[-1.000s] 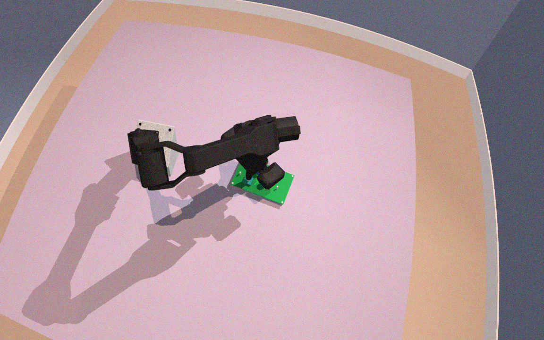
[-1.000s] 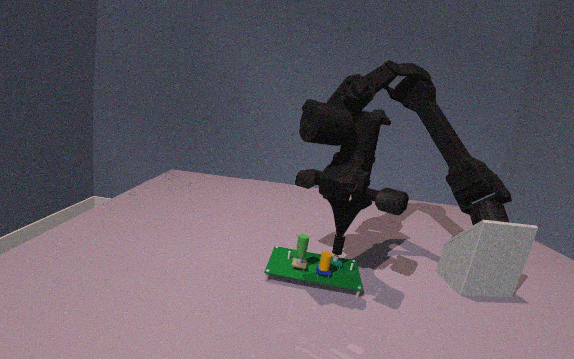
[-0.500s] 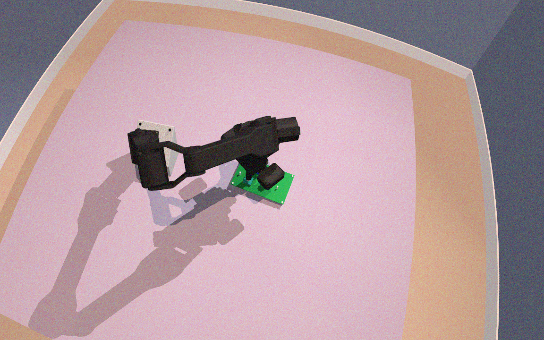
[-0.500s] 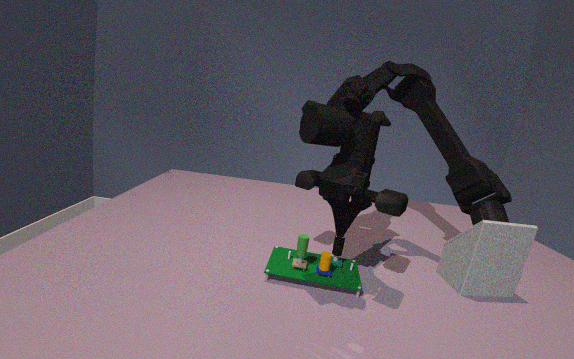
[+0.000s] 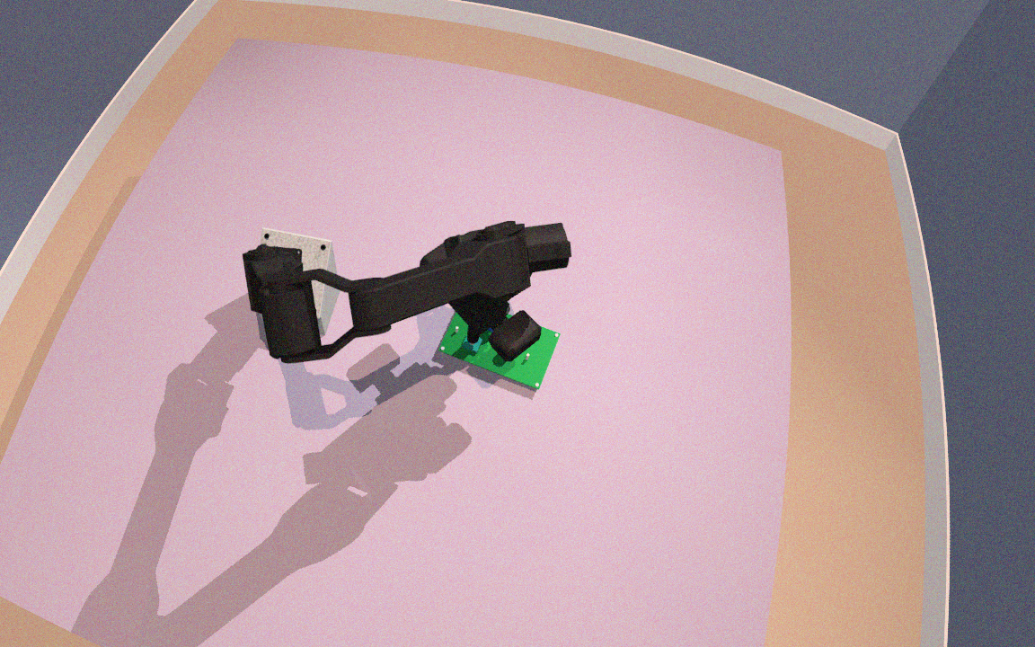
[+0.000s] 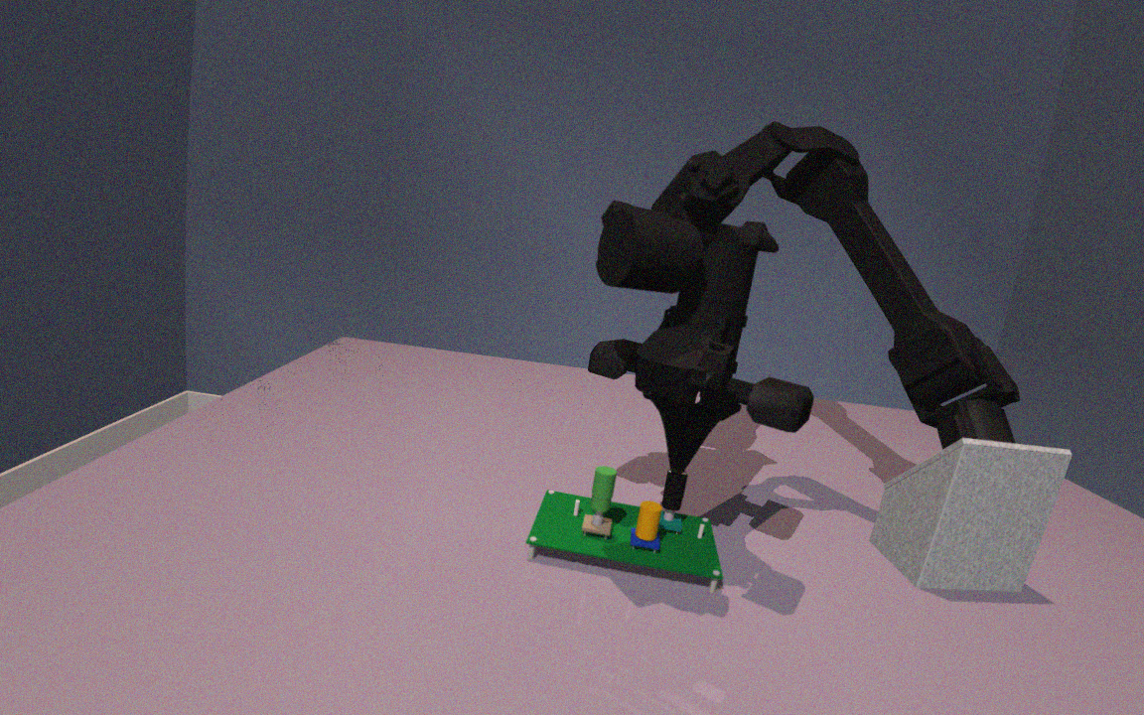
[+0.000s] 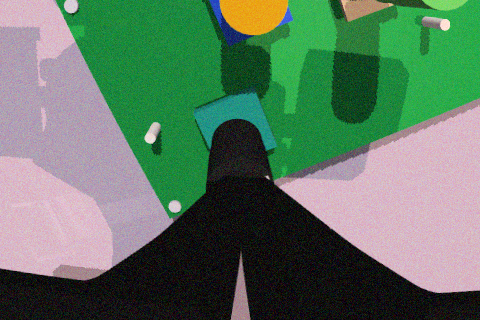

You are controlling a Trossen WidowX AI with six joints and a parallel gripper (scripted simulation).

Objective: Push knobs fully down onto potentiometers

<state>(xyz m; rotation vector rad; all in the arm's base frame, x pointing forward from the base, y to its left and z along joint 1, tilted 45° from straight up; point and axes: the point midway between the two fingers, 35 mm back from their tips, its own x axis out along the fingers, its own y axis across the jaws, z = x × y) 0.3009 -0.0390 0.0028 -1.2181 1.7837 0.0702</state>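
My gripper tip is now 10 mm above the black knob. The rest, counted from my gripper tip: green knob: 70 mm ahead, 20 mm to the left, 10 mm below.
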